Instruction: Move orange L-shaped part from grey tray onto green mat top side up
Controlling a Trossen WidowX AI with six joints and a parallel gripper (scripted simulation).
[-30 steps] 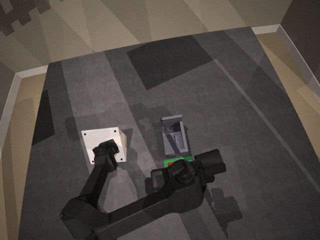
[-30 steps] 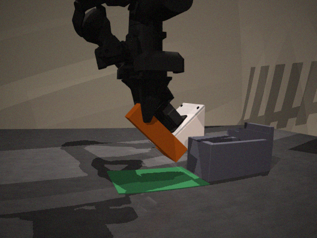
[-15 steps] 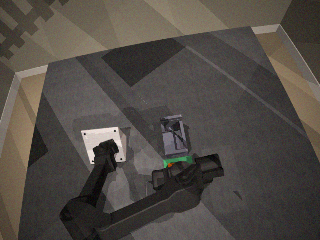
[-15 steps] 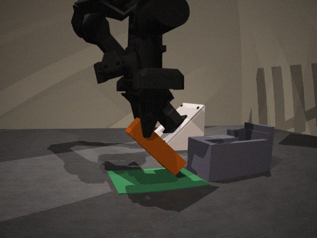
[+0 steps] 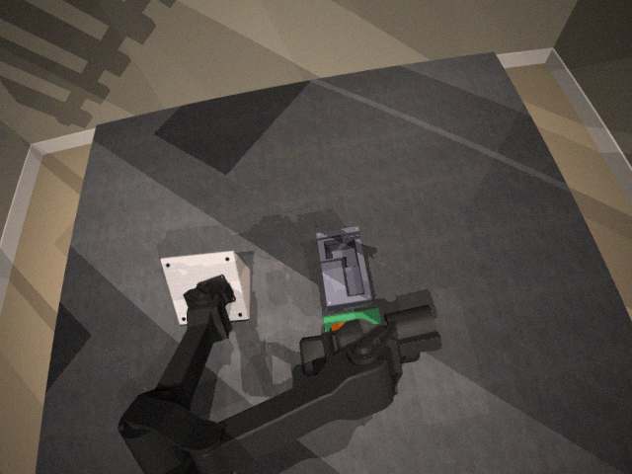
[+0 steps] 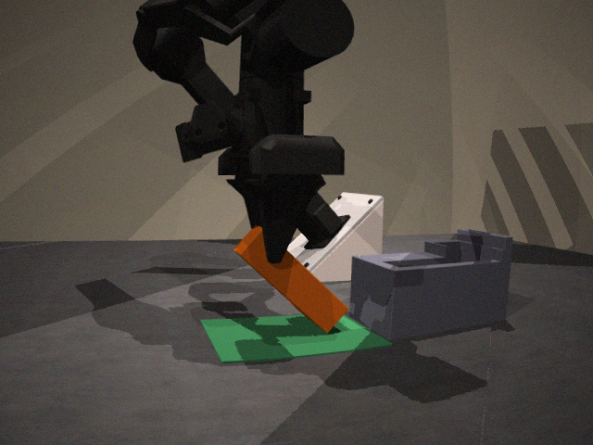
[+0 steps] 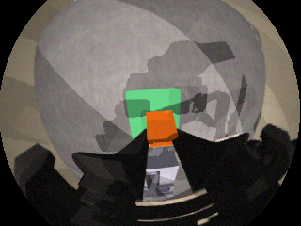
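The orange L-shaped part is 30 mm to the left of my gripper tip, 30 mm below it and 10 mm behind it. The rest, counted from my gripper tip: green mat: 90 mm below, 20 mm to the left.
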